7 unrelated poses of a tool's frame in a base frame.
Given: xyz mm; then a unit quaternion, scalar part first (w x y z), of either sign.
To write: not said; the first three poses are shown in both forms.
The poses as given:
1: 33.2 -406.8 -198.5 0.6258 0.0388 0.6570 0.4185
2: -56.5 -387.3 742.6 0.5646 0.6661 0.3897 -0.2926
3: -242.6 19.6 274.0 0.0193 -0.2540 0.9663 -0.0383
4: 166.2 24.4 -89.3 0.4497 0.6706 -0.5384 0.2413
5: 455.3 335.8 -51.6 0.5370 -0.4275 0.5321 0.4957
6: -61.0 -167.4 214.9 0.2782 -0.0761 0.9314 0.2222
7: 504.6 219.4 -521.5 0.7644 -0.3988 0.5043 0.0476
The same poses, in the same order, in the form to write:
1: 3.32 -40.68 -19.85 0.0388 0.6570 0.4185 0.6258
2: -5.65 -38.73 74.26 0.6661 0.3897 -0.2926 0.5646
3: -24.26 1.96 27.40 -0.2540 0.9663 -0.0383 0.0193
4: 16.62 2.44 -8.93 0.6706 -0.5384 0.2413 0.4497
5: 45.53 33.58 -5.16 -0.4275 0.5321 0.4957 0.5370
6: -6.10 -16.74 21.49 -0.0761 0.9314 0.2222 0.2782
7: 50.46 21.94 -52.15 -0.3988 0.5043 0.0476 0.7644
